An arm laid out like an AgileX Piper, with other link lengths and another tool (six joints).
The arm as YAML. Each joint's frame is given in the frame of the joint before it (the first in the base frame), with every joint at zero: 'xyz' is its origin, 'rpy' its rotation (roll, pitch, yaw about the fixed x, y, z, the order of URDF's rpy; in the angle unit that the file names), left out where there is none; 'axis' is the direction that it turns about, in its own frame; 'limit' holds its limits. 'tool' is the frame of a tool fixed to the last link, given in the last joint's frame.
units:
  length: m
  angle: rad
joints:
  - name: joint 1
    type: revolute
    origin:
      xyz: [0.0, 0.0, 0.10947]
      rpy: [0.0, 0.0, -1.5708]
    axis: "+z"
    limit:
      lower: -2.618
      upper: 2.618
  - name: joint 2
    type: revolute
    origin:
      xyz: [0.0, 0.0, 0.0]
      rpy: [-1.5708, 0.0, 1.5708]
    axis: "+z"
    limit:
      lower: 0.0
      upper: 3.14
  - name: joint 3
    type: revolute
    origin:
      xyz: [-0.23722, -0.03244, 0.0]
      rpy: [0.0, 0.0, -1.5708]
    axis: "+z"
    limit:
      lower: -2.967
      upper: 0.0
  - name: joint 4
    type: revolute
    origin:
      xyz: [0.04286, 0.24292, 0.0]
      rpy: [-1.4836, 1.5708, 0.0]
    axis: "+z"
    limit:
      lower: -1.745
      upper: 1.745
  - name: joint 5
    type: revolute
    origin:
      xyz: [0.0, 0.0, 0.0]
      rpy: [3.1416, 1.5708, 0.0]
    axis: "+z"
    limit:
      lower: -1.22
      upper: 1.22
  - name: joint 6
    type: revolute
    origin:
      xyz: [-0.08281, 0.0, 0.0]
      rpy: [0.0, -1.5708, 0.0]
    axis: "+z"
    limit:
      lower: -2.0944
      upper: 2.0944
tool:
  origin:
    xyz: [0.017, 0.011, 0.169]
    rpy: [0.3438, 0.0, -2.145]
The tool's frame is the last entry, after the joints.
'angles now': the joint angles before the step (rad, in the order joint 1, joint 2, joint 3, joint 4, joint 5, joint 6). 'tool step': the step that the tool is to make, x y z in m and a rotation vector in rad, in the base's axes. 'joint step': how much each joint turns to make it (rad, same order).
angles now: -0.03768 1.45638 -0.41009 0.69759 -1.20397 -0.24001
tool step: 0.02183 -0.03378 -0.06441 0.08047 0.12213 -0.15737
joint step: 0.00000 0.28458 -0.17011 0.18148 -0.00535 -0.02212
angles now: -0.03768 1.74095 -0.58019 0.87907 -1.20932 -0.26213
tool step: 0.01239 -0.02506 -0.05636 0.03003 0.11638 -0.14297
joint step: 0.00001 0.24104 -0.18330 0.16670 -0.00002 -0.07785
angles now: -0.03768 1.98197 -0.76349 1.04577 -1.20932 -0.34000
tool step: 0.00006 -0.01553 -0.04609 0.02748 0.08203 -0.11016
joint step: 0.00001 0.17293 -0.13583 0.12989 0.00000 -0.05480
